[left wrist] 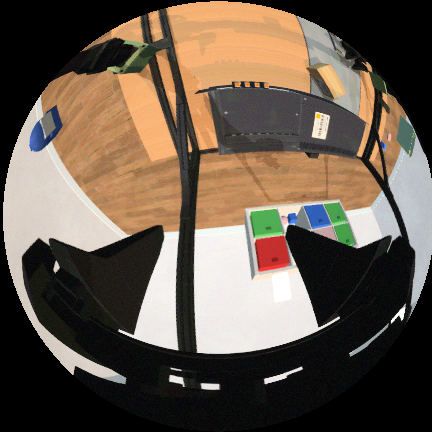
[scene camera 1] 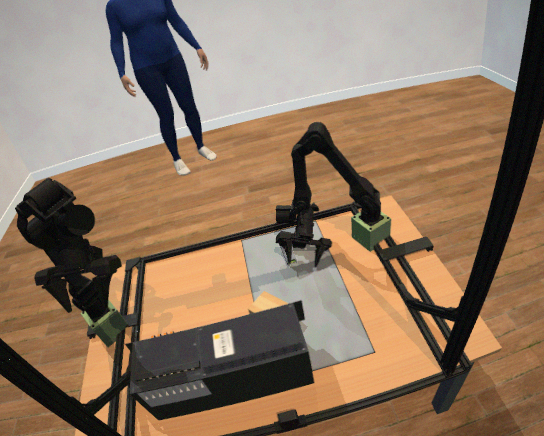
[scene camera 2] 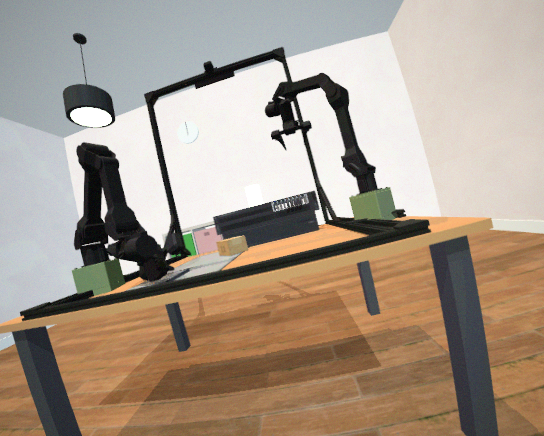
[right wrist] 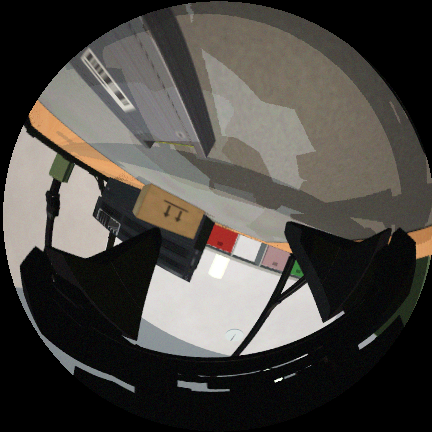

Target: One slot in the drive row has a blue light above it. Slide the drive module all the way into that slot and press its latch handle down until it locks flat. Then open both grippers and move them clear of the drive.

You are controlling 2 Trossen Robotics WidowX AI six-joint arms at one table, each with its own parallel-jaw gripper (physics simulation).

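Places are measured from the left arm's base along level axes (x back, y left, z down), in metres.
Where they show: left gripper, fingertip midpoint: (left wrist: 226, 231) (scene camera 1: 87, 309) (scene camera 2: 295, 147); right gripper, fingertip midpoint: (scene camera 1: 302, 265) (scene camera 2: 182, 261) (right wrist: 224, 231); left arm's base at its link origin: (scene camera 1: 98, 311) (scene camera 2: 369, 192) (right wrist: 57, 178); right arm's base at its link origin: (scene camera 1: 371, 217) (scene camera 2: 96, 263).
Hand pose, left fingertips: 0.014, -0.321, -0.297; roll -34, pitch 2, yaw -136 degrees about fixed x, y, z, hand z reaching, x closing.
Note:
Things, the pixels of their top centre, and the offset from my left fingertips, as dx, dy, dz. "spot": a spot on its surface instead. Level surfaces: height alone.
- drive module at a spot on its surface: (right wrist: 155, 95) spot: -0.627, +0.036, +0.392
- grey mat at its surface level: dz +0.402
- dark drive chassis at its top centre: (left wrist: 312, 126) (scene camera 1: 213, 348) (right wrist: 136, 242) (scene camera 2: 264, 204) -0.167, -0.131, +0.228
- small cardboard box at its top centre: (right wrist: 160, 224) (scene camera 1: 271, 308) (left wrist: 332, 81) (scene camera 2: 229, 238) -0.392, -0.092, +0.342
The drive module (right wrist: 155, 95), a grey block with a barcode label, lies on the grey mat (scene camera 1: 330, 320) (right wrist: 260, 125); in scene camera 1 my right arm mostly hides it. My right gripper (scene camera 1: 303, 263) (right wrist: 224, 231) is open, low over the mat by the module, with nothing between its fingers. The dark drive chassis (scene camera 1: 250, 345) (scene camera 2: 270, 230) (left wrist: 260, 115) stands on the table. Several small orange parts (left wrist: 252, 85) show along its edge. I cannot make out a blue light. My left gripper (scene camera 1: 87, 302) (left wrist: 226, 231) is open and empty, high up near its own base.
A small cardboard box (scene camera 1: 267, 302) (scene camera 2: 232, 246) (left wrist: 326, 80) (right wrist: 170, 212) stands between the mat's middle and the chassis. Black rails (scene camera 1: 195, 245) frame the table, with tall black posts (scene camera 1: 500, 200) at its side. Green blocks (scene camera 1: 371, 231) (scene camera 2: 372, 204) carry the arms.

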